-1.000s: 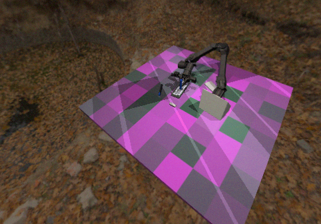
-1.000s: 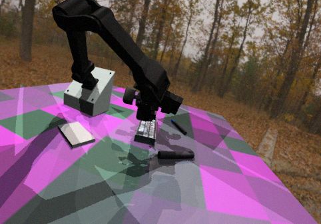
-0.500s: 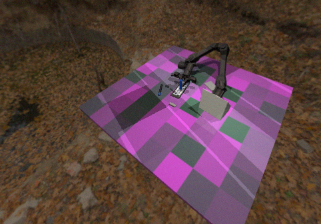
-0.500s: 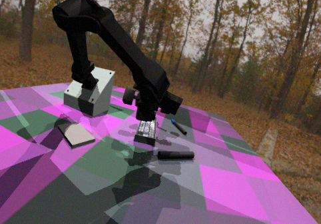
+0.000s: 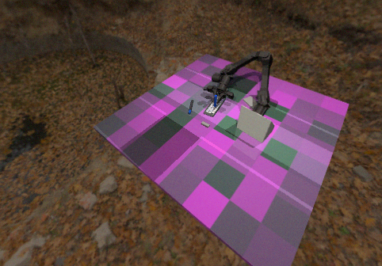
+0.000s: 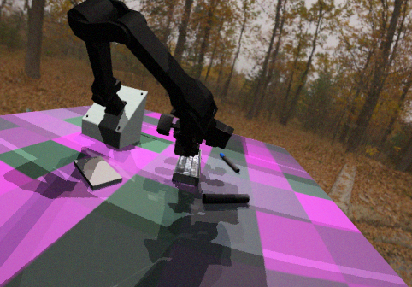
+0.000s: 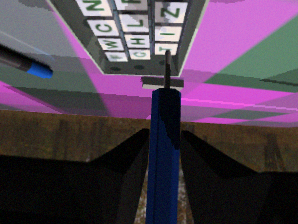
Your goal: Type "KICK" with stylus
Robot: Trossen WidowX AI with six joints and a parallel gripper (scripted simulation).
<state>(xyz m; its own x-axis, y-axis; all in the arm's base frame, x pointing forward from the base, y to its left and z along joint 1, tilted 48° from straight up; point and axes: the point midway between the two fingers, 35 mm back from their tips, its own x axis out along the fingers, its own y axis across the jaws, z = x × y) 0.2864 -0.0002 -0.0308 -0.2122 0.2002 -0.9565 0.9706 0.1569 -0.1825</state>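
Now: gripper tip 140 mm short of the blue pen, 100 mm to the right of it and 70 mm above it. From my gripper tip the other things lie so: grey block (40 mm behind, 140 mm to the left, 80 mm below); then flat tile (140 mm behind, 260 mm to the right, 80 mm below); then blue stylus (10 mm below).
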